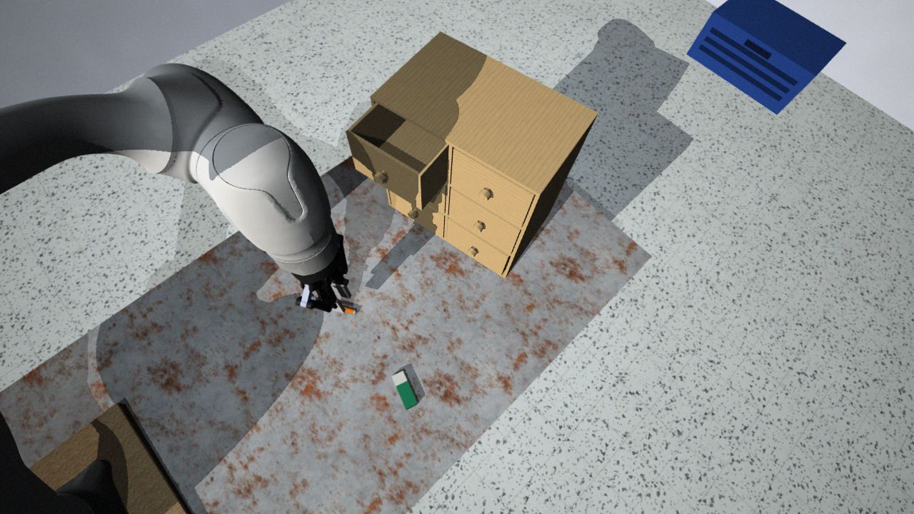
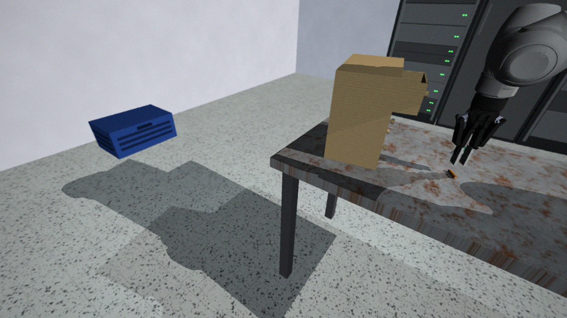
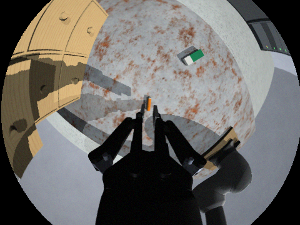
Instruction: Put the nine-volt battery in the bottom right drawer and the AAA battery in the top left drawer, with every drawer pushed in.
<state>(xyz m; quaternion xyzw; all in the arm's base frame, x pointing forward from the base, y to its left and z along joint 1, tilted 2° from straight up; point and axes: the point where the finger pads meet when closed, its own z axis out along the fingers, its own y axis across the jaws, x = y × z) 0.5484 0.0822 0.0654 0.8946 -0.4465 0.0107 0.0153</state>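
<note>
Right now the orange AAA battery is 8 cm below my hand. Round my hand: green-and-white nine-volt battery 19 cm to the right, 8 cm below, 1 cm ahead; black nine-volt battery 34 cm ahead, 6 cm below, 2 cm to the right.
</note>
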